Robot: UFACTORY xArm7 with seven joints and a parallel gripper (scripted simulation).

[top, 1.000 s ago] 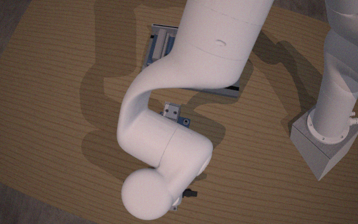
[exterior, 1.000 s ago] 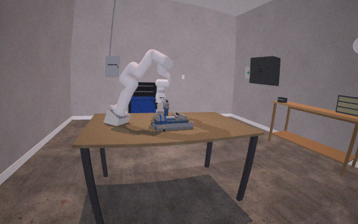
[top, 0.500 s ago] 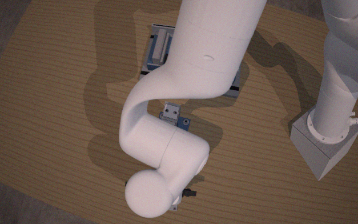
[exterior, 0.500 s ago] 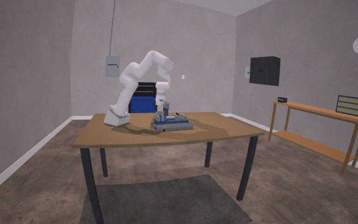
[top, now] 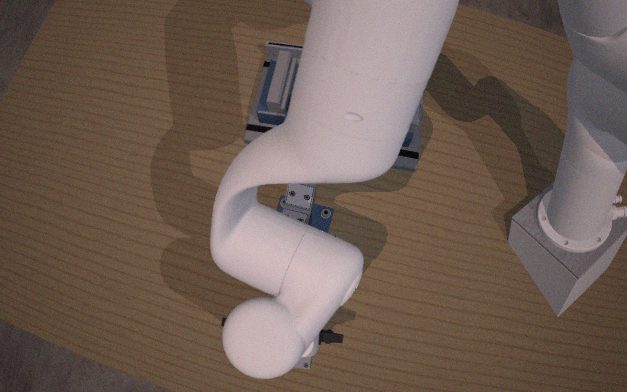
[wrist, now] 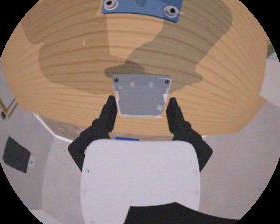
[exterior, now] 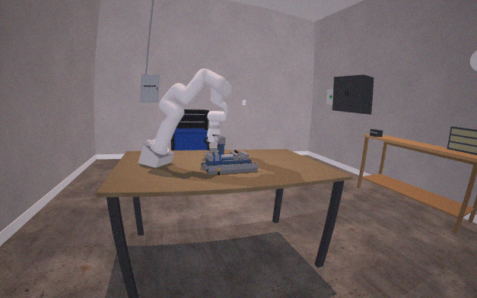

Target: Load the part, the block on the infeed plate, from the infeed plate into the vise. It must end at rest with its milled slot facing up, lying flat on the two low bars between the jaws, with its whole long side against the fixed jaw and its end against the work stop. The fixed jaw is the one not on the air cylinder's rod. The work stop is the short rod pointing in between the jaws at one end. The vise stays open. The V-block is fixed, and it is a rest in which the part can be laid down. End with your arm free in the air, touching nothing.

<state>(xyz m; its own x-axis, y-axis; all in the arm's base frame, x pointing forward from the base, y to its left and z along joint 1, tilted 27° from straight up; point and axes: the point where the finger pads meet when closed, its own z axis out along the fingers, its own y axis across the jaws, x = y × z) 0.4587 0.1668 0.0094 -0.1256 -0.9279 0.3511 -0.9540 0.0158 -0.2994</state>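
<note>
My gripper is now 10 mm to the right of the part and 20 mm above it. The rest, counted from my hand: work stop post 10 mm behind, 320 mm to the right, 10 mm above; then work stop 10 mm behind, 340 mm to the right, 40 mm above; then moving jaw 50 mm behind, 380 mm to the right, 30 mm above.
</note>
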